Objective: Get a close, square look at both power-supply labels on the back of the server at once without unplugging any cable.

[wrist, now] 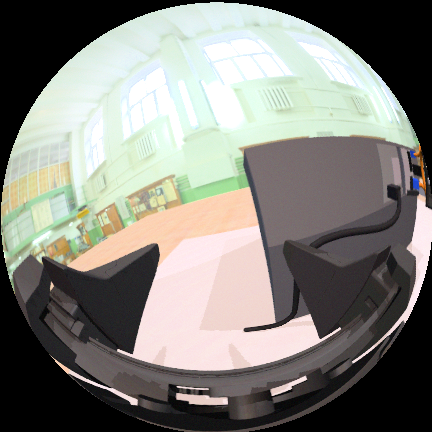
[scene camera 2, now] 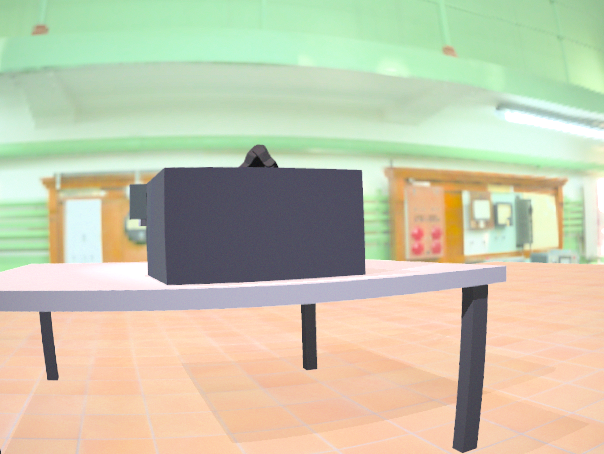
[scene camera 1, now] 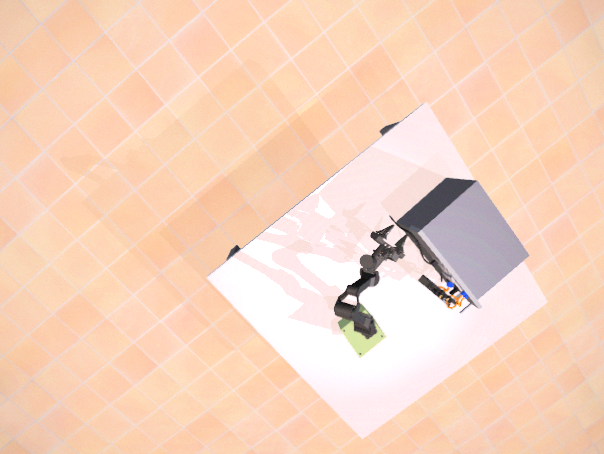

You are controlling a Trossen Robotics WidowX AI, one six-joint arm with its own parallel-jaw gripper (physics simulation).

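Places are measured from the arm's base along level axes (x ahead, y left, z up), in centimetres.
Pixels of known places: gripper, fingertip midpoint: (wrist: 223, 249) (scene camera 1: 400, 229); arm's base at its link origin: (scene camera 1: 368, 329).
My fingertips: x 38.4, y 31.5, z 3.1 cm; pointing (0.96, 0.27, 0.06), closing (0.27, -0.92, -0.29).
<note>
For each thing: its top centre in the pictures, then the offset to it from my fingertips. "spot": a spot on its surface instead.
- plug at its top centre: (wrist: 393, 185) dz +0.3, dx +3.8, dy -22.9 cm
- dark slatted part at a spot on its surface: (scene camera 1: 429, 284) spot: dz -0.4, dx -3.7, dy -30.0 cm
The server (scene camera 1: 470, 235) (scene camera 2: 265, 225) (wrist: 320, 190) is a large grey box on the table. In the wrist view its back face is seen steeply from the side, on the right. A black cable (scene camera 1: 422, 250) (wrist: 345, 232) runs from a plug (wrist: 393, 191) on that face down to the table, passing behind the right finger. Orange cables (scene camera 1: 451, 304) and blue connectors (scene camera 1: 450, 285) (wrist: 416, 183) are at its far end, cut off by the wrist view's right rim. No power-supply label can be made out. My gripper (scene camera 1: 399, 231) (wrist: 223, 249) is open and empty, near the server's near back corner.
A dark slatted part (scene camera 1: 429, 284) stands out behind the server near the orange cables. My arm's base is on a green plate (scene camera 1: 361, 345) on the white table (scene camera 1: 365, 400) (scene camera 2: 250, 299). In scene camera 2 the server hides my gripper; an arm link (scene camera 2: 258, 154) shows above it.
</note>
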